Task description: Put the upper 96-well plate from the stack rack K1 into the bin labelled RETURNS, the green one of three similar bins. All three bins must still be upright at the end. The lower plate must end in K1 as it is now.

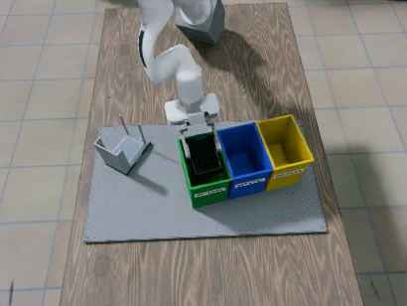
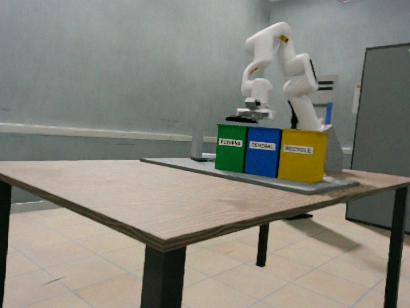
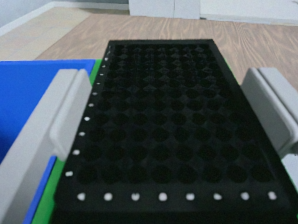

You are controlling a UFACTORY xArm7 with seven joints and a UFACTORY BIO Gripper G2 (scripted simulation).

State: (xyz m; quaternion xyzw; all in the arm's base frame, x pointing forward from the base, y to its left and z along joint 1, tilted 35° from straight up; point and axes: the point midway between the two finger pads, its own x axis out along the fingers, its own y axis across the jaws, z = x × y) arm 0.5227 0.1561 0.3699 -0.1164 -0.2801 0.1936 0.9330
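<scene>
Right now the green returns bin is 2 cm ahead of my hand, 1 cm to the left of it and 13 cm below it. Round my hand: black 96-well plate 2 cm ahead, 1 cm to the left, 1 cm below; yellow bin 8 cm behind, 25 cm to the left, 13 cm below; blue bin 3 cm behind, 13 cm to the left, 13 cm below.
</scene>
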